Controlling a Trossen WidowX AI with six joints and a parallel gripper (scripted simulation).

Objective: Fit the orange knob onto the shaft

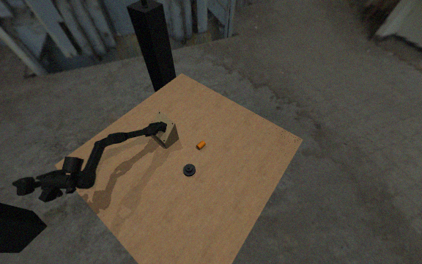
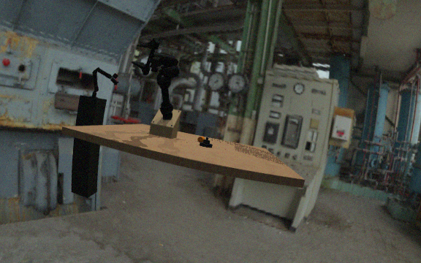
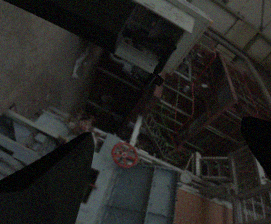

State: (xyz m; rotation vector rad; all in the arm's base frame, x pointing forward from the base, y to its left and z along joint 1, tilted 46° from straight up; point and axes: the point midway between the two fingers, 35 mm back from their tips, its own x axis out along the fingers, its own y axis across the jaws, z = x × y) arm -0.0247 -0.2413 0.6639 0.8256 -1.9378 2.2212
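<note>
Right now my gripper tip is 38 cm short of the orange knob, 74 cm to the right of it and 41 cm above it. From my gripper tip the other things lie so: dark round pedestal (42 cm ahead, 54 cm to the left, 40 cm below).
</note>
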